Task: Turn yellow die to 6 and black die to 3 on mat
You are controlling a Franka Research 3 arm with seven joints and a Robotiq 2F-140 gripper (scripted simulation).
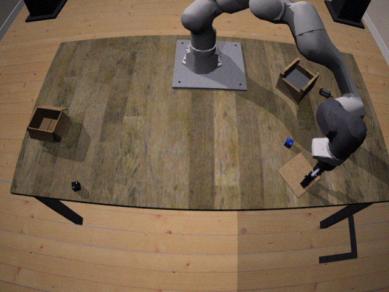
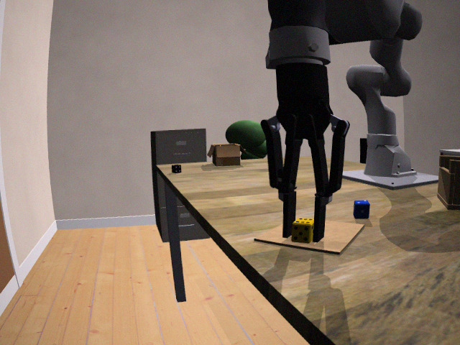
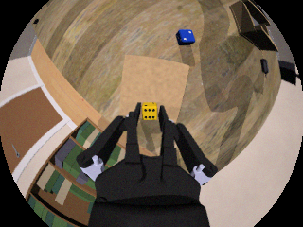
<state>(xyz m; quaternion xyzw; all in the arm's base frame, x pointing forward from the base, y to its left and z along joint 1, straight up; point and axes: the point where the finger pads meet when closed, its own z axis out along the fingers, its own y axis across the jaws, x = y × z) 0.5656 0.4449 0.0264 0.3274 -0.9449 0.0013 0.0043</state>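
The yellow die lies 20 mm below my hand. The rest, counted from my hand: tan mat (40 mm below, 30 mm to the right, 30 mm behind); then blue die (170 mm behind, 70 mm to the right, 30 mm below); then wooden crate (480 mm behind, 10 mm to the left, 10 mm above).
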